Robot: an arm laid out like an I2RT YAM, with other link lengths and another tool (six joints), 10 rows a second.
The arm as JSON. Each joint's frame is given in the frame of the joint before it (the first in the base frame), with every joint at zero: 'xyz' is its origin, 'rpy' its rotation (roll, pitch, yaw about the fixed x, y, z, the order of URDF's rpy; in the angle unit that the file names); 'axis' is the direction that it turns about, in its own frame. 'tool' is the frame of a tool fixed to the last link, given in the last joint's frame.
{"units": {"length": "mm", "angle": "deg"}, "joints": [
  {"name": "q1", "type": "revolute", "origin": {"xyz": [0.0, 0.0, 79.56], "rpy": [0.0, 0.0, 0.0]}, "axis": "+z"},
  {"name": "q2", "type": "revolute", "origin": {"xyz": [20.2, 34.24, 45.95], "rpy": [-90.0, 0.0, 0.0]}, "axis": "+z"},
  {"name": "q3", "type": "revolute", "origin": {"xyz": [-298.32, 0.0, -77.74], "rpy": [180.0, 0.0, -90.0]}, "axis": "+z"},
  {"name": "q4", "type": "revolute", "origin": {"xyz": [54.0, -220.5, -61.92], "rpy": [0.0, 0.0, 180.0]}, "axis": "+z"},
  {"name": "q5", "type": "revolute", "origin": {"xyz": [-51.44, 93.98, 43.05], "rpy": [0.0, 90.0, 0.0]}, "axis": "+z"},
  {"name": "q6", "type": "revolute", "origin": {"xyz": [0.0, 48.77, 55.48], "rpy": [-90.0, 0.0, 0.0]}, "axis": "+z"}
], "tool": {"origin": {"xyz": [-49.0, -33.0, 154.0], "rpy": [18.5, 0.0, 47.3]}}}
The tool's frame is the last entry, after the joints.
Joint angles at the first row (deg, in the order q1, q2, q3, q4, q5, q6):
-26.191 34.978 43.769 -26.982 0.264 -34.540
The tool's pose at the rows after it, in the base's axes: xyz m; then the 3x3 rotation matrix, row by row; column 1 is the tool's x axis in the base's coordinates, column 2 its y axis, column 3 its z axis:
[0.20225, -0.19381, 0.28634], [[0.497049, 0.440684, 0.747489], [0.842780, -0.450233, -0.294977], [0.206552, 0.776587, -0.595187]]
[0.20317, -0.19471, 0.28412], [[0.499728, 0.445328, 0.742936], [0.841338, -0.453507, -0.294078], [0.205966, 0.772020, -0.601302]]
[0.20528, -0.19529, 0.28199], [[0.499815, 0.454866, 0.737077], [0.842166, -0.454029, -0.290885], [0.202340, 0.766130, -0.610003]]
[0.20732, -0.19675, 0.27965], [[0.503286, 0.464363, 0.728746], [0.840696, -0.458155, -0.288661], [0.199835, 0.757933, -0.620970]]
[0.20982, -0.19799, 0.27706], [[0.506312, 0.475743, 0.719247], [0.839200, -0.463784, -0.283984], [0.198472, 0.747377, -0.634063]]
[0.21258, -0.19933, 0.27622], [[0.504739, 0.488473, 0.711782], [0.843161, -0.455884, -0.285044], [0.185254, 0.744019, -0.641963]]
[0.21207, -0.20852, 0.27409], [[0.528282, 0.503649, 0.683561], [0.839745, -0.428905, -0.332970], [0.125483, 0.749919, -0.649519]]
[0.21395, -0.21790, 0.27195], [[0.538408, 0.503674, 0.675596], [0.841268, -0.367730, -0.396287], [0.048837, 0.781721, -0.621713]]
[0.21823, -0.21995, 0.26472], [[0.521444, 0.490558, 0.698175], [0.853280, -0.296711, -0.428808], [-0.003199, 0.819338, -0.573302]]
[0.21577, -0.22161, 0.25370], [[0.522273, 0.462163, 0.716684], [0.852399, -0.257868, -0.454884], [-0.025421, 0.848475, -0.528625]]
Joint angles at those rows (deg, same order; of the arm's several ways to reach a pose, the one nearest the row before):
-26.196 35.331 43.770 -26.982 0.261 -34.629
-26.280 35.768 43.681 -26.894 0.262 -34.629
-26.195 36.471 43.769 -26.894 0.260 -34.805
-26.277 37.438 44.032 -26.983 0.265 -34.892
-26.279 38.582 44.471 -27.244 0.264 -34.892
-26.278 39.461 44.649 -27.071 0.265 -35.678
-26.281 40.427 43.511 -25.320 2.715 -38.401
-26.364 40.081 38.951 -18.917 4.921 -42.529
-26.719 38.502 31.923 -9.957 4.568 -46.137
-27.595 36.568 24.978 -1.866 4.133 -47.810

